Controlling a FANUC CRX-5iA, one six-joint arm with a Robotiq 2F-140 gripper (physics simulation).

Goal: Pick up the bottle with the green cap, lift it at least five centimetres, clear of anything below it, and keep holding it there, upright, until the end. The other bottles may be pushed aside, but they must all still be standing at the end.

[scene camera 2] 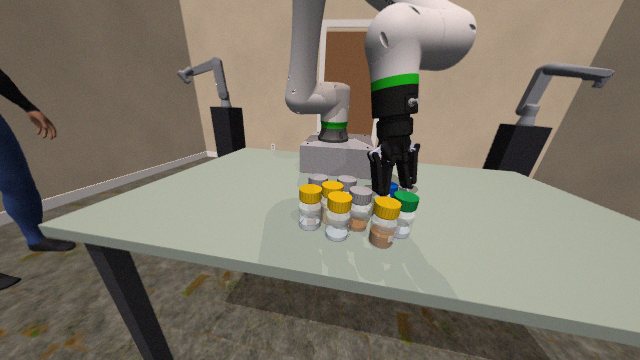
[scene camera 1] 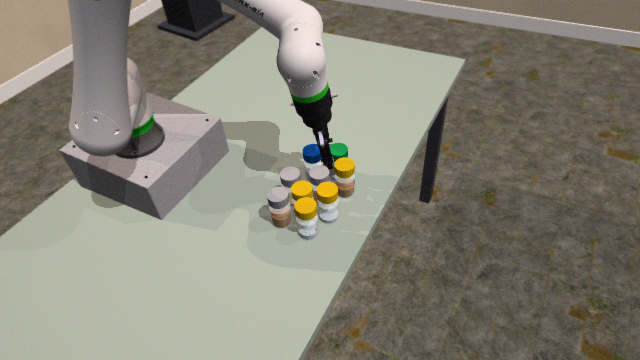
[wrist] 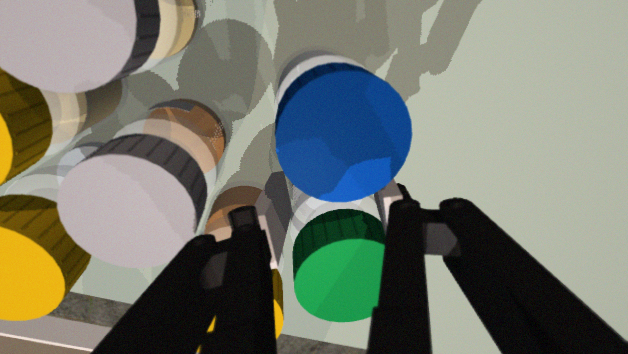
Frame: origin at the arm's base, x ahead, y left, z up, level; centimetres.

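Seen in the pictures: gripper, between the fingertips: (scene camera 1: 331,166); arm's base, origin of its link: (scene camera 2: 333,139) (scene camera 1: 137,140).
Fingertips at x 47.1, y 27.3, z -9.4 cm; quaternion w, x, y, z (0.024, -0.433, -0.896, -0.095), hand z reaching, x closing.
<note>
Offsets run from my fingertips to a thing's top centre. Level surfaces: height alone.
The bottle with the green cap {dz +6.5, dx +1.7, dy +1.2 cm} (scene camera 1: 339,150) (scene camera 2: 406,201) (wrist: 340,280) stands upright in the cluster, with its base at table level. My gripper (scene camera 1: 328,163) (scene camera 2: 396,190) (wrist: 329,184) is shut on it from two sides, with the finger pads at the body below the cap. The bottle with the blue cap {dz +6.3, dx -4.3, dy -2.7 cm} (scene camera 1: 312,153) (scene camera 2: 392,189) (wrist: 345,125) stands close beside it and hides part of one pad in the wrist view. A yellow-capped bottle with brown contents {dz +6.3, dx +6.5, dy -3.1 cm} (scene camera 1: 344,168) (scene camera 2: 387,207) stands close on the other side, by one finger. The pads' contact is partly hidden.
A grey-capped bottle {dz +6.3, dx +2.4, dy -9.1 cm} (scene camera 1: 319,175) (scene camera 2: 360,195) (wrist: 127,210) stands near the same finger. Several more yellow- and grey-capped bottles stand upright beyond it, including a yellow-capped one {dz +6.3, dx +6.3, dy -20.6 cm} (scene camera 1: 305,208) (scene camera 2: 310,193). The robot's base block (scene camera 1: 190,165) (scene camera 2: 335,159) sits on the table {dz -4.2 cm} (scene camera 1: 200,300) (scene camera 2: 175,220).
</note>
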